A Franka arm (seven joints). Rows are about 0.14 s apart.
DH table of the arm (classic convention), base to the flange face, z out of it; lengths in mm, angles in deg. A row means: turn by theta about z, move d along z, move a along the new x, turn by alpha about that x. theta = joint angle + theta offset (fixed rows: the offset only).
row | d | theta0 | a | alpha
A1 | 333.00 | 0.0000 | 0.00 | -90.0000
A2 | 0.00 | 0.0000 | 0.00 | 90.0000
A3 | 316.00 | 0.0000 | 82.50 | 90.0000
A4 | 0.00 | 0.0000 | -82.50 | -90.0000
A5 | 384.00 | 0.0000 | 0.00 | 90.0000
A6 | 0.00 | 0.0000 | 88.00 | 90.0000
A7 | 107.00 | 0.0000 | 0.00 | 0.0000
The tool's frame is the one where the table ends.
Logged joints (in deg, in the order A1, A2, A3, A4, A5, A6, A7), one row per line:
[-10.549, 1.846, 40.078, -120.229, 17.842, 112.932, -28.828]
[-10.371, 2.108, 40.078, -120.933, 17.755, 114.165, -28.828]
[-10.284, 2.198, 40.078, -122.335, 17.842, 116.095, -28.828]
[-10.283, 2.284, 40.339, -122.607, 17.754, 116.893, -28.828]
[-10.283, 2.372, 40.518, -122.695, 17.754, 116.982, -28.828]
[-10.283, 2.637, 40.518, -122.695, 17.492, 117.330, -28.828]
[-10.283, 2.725, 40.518, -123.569, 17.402, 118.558, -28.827]
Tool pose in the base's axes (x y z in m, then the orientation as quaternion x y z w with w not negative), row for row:
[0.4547, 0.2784, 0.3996, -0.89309, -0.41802, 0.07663, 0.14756]
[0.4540, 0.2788, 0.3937, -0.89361, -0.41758, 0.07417, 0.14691]
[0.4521, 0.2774, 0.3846, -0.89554, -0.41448, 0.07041, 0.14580]
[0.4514, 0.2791, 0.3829, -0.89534, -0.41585, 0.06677, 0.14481]
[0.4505, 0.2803, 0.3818, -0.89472, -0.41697, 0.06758, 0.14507]
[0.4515, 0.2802, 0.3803, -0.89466, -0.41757, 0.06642, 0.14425]
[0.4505, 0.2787, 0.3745, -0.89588, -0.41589, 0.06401, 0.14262]
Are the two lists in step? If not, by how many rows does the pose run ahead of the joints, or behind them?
They are in step.
